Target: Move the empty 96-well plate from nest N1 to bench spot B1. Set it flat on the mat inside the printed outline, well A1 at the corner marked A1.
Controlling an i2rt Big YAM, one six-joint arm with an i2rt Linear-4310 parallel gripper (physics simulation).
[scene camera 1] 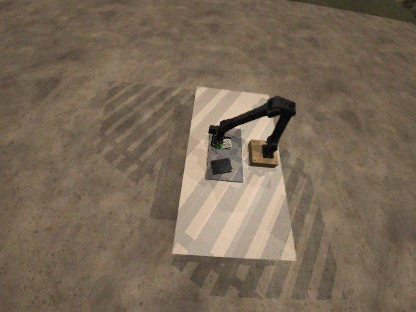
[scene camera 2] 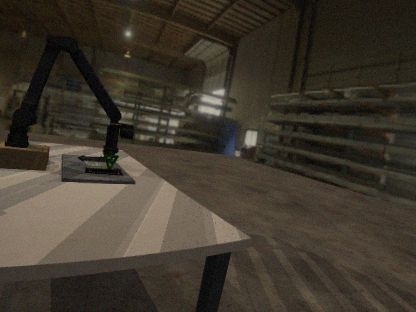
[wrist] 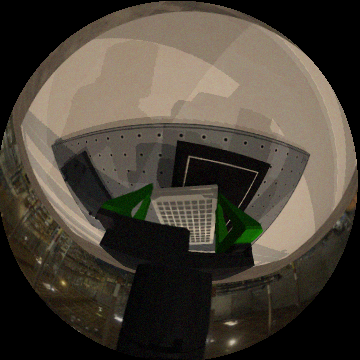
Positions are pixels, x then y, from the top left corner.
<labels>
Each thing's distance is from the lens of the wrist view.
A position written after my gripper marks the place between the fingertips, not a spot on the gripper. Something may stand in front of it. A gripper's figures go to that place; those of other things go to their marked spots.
my gripper [wrist: 184,191]: 0.15 m
well plate [wrist: 193,207]: 0.15 m
</labels>
